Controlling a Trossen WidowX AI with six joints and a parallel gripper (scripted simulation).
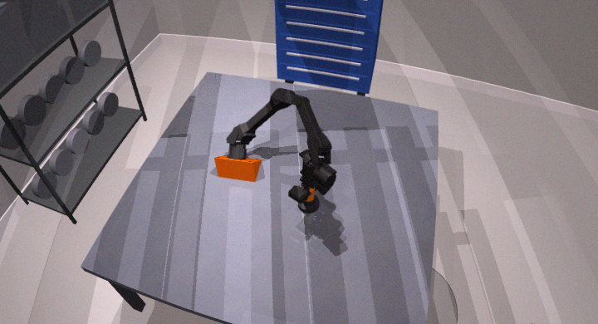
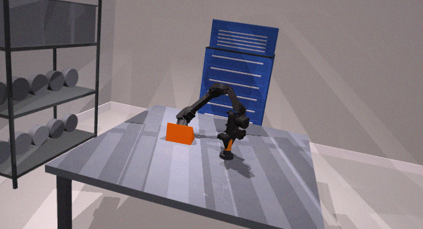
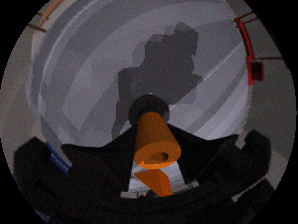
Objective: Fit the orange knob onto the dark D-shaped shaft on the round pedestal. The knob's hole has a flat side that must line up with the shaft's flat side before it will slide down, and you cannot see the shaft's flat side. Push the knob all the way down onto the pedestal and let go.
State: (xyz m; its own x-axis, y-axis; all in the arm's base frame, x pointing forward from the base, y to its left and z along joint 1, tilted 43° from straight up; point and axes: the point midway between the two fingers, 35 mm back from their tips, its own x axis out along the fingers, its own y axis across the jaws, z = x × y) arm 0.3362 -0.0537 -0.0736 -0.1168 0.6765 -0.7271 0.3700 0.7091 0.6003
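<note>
My gripper tip is now 3 cm above the dark round pedestal. Also, from my gripper tip: orange knob 2 cm above.
</note>
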